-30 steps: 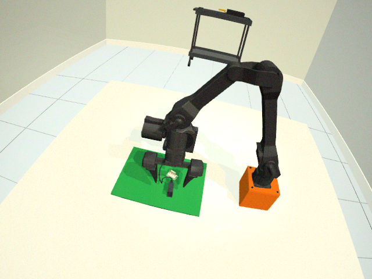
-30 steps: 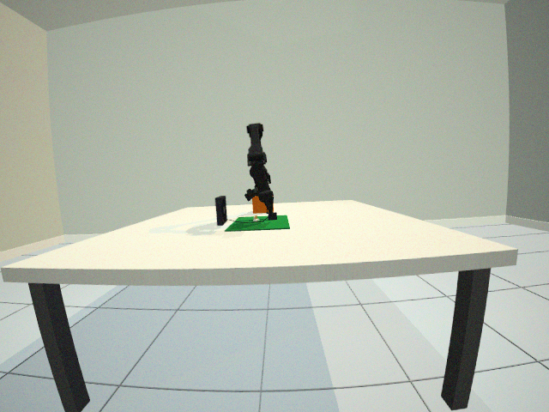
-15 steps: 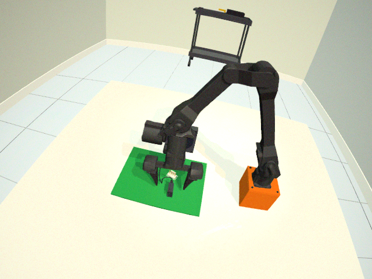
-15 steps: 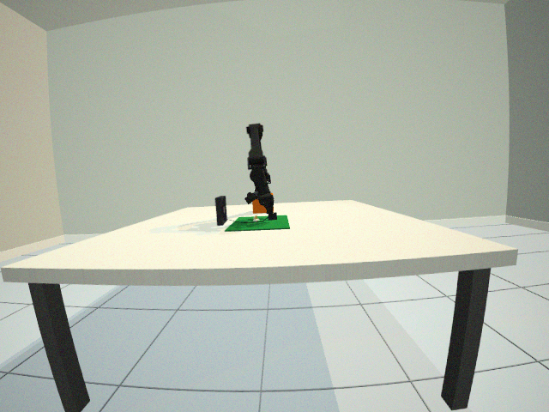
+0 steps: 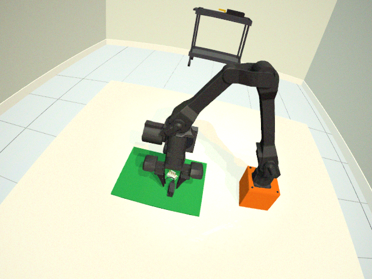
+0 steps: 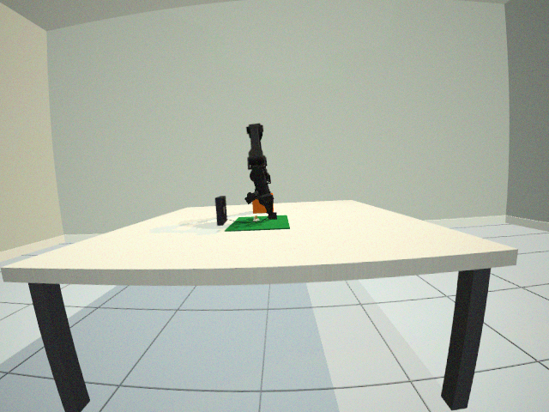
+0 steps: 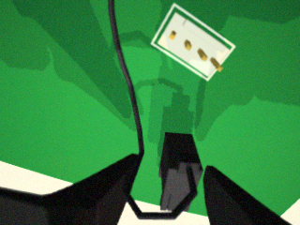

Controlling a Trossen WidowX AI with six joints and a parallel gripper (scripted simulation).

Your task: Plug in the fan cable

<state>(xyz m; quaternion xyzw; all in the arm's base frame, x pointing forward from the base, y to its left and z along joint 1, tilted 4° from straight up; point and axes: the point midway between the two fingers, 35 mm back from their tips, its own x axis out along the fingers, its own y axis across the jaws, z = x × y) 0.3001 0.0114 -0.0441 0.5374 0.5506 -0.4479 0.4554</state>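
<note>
My gripper tip is 50 mm to the left of the green board, 40 mm above it and 30 mm short of it. The rest, counted from my gripper tip: dark plug 10 mm to the left; then white four-pin fan header 70 mm to the right, 20 mm below; then fan 210 mm to the right, 40 mm above, 10 mm behind.
</note>
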